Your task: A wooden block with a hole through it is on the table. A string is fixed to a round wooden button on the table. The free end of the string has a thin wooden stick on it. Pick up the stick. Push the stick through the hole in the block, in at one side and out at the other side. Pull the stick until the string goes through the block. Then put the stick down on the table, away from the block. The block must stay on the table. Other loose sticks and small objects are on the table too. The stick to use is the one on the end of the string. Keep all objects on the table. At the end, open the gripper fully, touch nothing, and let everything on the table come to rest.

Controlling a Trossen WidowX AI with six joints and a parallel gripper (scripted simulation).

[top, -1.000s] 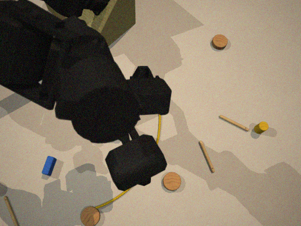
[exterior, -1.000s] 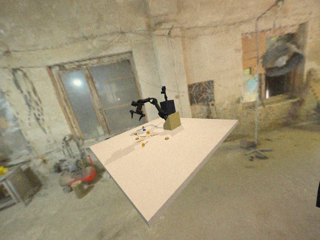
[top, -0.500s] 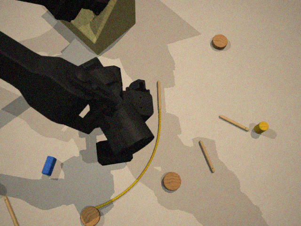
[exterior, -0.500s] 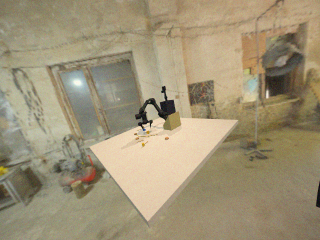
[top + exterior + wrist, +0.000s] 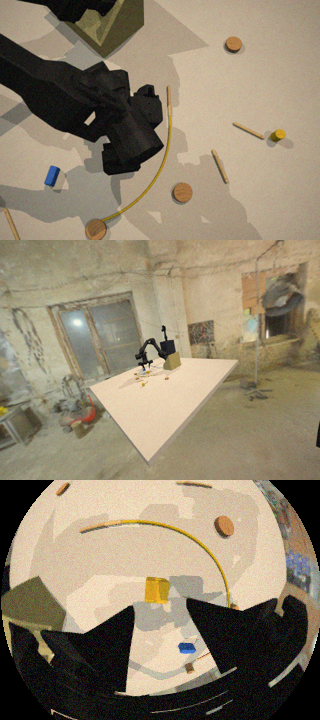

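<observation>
Right now the yellow block is 40 mm below my gripper tip. Also, from my gripper tip: blue block (20 mm behind, 160 mm to the right, 50 mm below); thin wooden stick (130 mm to the left, 60 mm below); round wooden button (120 mm ahead, 150 mm to the right, 50 mm below).
</observation>
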